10 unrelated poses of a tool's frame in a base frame.
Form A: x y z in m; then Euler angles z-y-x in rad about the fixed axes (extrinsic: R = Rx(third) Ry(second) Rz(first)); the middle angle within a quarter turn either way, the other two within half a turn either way.
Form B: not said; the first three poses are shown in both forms.
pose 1, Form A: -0.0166, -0.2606, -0.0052, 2.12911, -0.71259, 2.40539
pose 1, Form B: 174.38, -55.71, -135.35, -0.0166, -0.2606, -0.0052
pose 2, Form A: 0.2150, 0.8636, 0.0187, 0.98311, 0.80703, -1.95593
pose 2, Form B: -109.36, 38.38, -60.71, 0.2150, 0.8636, 0.0187
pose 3, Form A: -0.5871, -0.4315, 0.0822, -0.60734, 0.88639, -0.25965
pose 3, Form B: -46.25, 27.93, -54.01, -0.5871, -0.4315, 0.0822
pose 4, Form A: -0.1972, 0.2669, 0.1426, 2.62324, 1.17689, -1.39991
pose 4, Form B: 86.00, 20.60, 110.86, -0.1972, 0.2669, 0.1426
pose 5, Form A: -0.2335, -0.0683, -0.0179, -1.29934, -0.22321, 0.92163
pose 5, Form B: 30.16, 47.02, -67.45, -0.2335, -0.0683, -0.0179
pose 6, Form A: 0.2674, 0.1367, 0.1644, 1.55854, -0.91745, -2.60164
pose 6, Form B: 127.69, 31.49, -89.50, 0.2674, 0.1367, 0.1644
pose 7, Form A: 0.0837, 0.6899, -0.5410, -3.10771, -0.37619, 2.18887
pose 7, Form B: -123.26, -10.67, 161.07, 0.0837, 0.6899, -0.5410
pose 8, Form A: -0.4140, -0.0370, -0.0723, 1.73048, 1.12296, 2.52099
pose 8, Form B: -113.34, -27.23, -94.44, -0.4140, -0.0370, -0.0723
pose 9, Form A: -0.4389, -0.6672, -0.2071, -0.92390, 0.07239, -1.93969
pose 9, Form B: -123.60, -49.46, 22.34, -0.4389, -0.6672, -0.2071
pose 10, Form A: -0.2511, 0.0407, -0.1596, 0.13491, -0.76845, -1.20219
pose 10, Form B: -74.87, -7.05, 44.12, -0.2511, 0.0407, -0.1596
